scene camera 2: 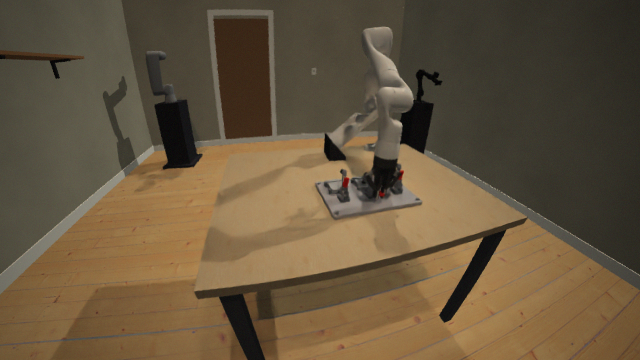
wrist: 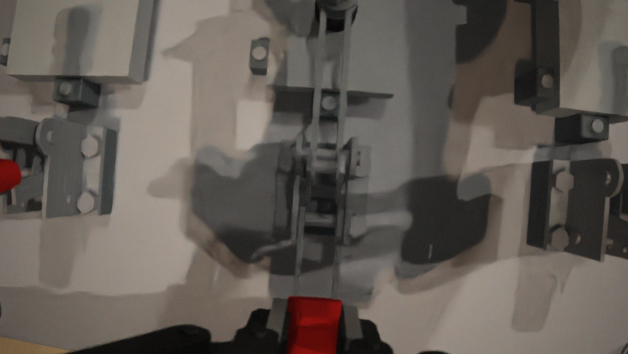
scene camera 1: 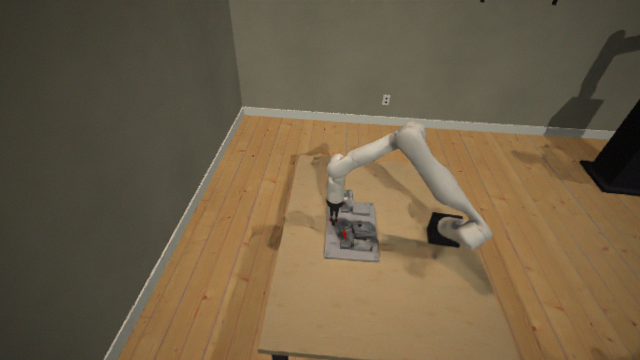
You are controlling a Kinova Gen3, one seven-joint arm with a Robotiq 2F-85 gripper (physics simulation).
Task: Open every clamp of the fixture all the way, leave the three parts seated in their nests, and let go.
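Where they show: gripper, between the fingertips: (scene camera 2: 378,198) (wrist: 312,326) (scene camera 1: 333,223); arm's base, origin of its link: (scene camera 2: 333,143) (scene camera 1: 448,227).
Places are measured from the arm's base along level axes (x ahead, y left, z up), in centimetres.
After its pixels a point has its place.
My gripper (scene camera 1: 334,222) @(y 3.6, x 51.0, z -3.6 cm) (scene camera 2: 381,193) @(y 3.6, x 51.0, z -3.6 cm) (wrist: 312,326) @(y 3.6, x 51.0, z -3.6 cm) is shut on the red handle (wrist: 314,317) @(y 3.5, x 49.9, z -1.3 cm) of the middle clamp, one finger on each side. That clamp's twin bars (wrist: 320,165) @(y 2.9, x 45.0, z -0.7 cm) reach forward, and its pad end lies over the middle part (wrist: 375,65) @(y 4.4, x 40.7, z -4.0 cm). The left clamp (scene camera 2: 343,190) @(y -8.5, x 47.8, z -1.3 cm) (wrist: 67,170) @(y -6.9, x 46.6, z -3.0 cm) has its red handle and its arm standing upright. The right clamp (scene camera 2: 398,184) @(y 13.5, x 46.3, z -1.5 cm) (wrist: 582,200) @(y 13.0, x 44.6, z -2.7 cm) shows its red handle raised in the second scene view; its arm is partly hidden. The left part (wrist: 112,45) @(y -6.2, x 41.4, z -3.5 cm) and right part (wrist: 590,92) @(y 13.1, x 40.3, z -3.0 cm) sit against their locating blocks.
The grey fixture plate (scene camera 1: 332,253) @(y 19.1, x 49.6, z -5.7 cm) (scene camera 2: 367,207) @(y -1.2, x 52.9, z -5.6 cm) (wrist: 145,260) @(y -4.0, x 50.1, z -5.6 cm) lies on the wooden table (scene camera 1: 390,310) @(y 40.2, x 25.2, z -7.2 cm) (scene camera 2: 280,250) @(y -30.8, x 66.8, z -7.1 cm). The arm's black base mount (scene camera 1: 436,235) @(y 2.9, x 4.6, z -3.3 cm) (scene camera 2: 333,148) @(y -2.0, x 7.3, z -0.5 cm) stands beyond the fixture in the second scene view. Side clamps flank the gripper.
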